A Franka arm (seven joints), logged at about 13 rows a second.
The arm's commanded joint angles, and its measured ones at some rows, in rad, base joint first. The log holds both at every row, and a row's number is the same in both.
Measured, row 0:
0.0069 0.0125 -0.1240 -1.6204 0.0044 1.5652 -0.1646
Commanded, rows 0 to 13:
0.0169 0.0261 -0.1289 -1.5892 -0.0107 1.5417 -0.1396
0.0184 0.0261 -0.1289 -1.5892 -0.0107 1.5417 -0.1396
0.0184 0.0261 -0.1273 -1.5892 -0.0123 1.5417 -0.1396
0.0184 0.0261 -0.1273 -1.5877 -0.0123 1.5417 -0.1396
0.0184 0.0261 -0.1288 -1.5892 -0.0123 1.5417 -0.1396
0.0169 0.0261 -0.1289 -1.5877 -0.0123 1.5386 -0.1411
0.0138 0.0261 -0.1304 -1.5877 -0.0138 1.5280 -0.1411
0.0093 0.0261 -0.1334 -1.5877 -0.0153 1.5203 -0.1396
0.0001 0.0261 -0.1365 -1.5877 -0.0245 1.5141 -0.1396
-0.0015 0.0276 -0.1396 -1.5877 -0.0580 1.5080 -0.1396
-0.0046 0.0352 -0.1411 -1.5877 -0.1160 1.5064 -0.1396
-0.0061 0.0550 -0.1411 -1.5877 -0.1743 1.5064 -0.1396
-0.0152 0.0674 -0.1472 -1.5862 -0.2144 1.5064 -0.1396
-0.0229 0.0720 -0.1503 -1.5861 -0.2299 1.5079 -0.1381
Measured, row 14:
-0.0104 0.0376 -0.1479 -1.6202 -0.1849 1.5264 -0.1609
